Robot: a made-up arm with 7 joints.
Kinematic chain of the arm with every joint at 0, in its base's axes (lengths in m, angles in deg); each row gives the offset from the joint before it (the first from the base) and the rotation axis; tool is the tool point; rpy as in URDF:
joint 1: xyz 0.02 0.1 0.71 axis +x
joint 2: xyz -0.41 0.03 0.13 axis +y
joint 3: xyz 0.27 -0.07 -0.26 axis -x
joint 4: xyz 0 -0.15 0.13 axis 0.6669 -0.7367 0.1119
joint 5: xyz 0 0.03 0.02 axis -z
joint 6: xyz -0.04 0.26 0 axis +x
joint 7: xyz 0 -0.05 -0.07 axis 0.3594 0.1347 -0.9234
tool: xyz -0.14 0.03 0.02 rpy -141 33.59 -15.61
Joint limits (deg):
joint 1: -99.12..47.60
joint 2: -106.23..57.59
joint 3: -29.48..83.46
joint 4: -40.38..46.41
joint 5: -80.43..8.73
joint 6: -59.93..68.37
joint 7: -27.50..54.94
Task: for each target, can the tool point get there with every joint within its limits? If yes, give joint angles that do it. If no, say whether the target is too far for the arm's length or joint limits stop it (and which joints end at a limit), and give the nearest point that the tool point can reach.
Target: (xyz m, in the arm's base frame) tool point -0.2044 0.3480 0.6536
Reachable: yes | joints -72.38 -90.66 6.69 -30.02 -9.78 6.94 33.40
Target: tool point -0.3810 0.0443 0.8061
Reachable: yes | joints -2.54 -16.81 41.53 -10.23 -58.74 -24.38 -6.26
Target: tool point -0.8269 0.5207 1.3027
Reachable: no: joint limits stop it (at a limit: joint 1, joint 2, joint 3, joint 5, joint 6) | nearest point -0.6004 0.2122 1.0358 | short by 0.467 m
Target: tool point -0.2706 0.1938 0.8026
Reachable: yes | joints -1.54 -57.23 1.64 9.28 -19.87 11.89 42.63
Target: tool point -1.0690 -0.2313 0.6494
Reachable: no: joint limits stop it (at a limit: joint 2, joint 3, joint 5, joint 6) | nearest point -0.7553 -0.1161 0.6705 | short by 0.335 m
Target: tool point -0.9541 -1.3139 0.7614
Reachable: no: too far | nearest point -0.5872 -0.2604 0.7231 | short by 1.116 m
